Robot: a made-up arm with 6 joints.
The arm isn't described. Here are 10 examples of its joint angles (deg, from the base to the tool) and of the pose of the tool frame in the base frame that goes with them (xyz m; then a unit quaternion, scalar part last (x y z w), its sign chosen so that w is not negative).
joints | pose
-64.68 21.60 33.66 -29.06 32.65 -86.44 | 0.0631 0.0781 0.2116 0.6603 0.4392 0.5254 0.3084
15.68 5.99 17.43 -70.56 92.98 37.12 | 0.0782 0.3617 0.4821 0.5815 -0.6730 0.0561 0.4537
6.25 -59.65 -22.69 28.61 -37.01 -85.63 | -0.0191 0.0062 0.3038 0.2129 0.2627 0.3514 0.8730
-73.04 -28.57 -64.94 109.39 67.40 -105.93 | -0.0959 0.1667 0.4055 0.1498 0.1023 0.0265 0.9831
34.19 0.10 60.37 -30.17 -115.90 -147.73 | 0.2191 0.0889 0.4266 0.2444 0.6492 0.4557 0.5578
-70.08 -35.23 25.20 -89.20 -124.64 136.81 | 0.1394 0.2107 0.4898 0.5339 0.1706 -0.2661 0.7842
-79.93 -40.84 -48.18 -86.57 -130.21 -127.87 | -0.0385 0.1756 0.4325 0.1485 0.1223 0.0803 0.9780
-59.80 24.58 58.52 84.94 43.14 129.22 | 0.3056 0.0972 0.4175 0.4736 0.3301 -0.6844 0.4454
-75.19 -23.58 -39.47 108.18 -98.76 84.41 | 0.2509 0.3625 0.2930 -0.3948 -0.8432 0.1177 0.3454
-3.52 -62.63 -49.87 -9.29 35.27 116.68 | 0.2855 0.1081 0.2383 -0.7125 -0.4152 -0.4162 0.3831
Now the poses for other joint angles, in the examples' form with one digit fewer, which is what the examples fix.
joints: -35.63 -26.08 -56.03 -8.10 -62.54 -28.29
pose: -0.059 0.092 0.385 -0.188 0.508 0.156 0.826
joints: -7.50 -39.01 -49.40 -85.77 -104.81 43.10
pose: 0.054 0.020 0.226 -0.664 0.097 0.343 0.658
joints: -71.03 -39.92 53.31 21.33 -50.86 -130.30
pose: 0.086 0.331 0.439 -0.425 0.573 -0.126 0.690
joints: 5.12 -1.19 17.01 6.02 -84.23 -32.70
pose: 0.158 0.057 0.475 -0.396 0.703 0.473 0.354
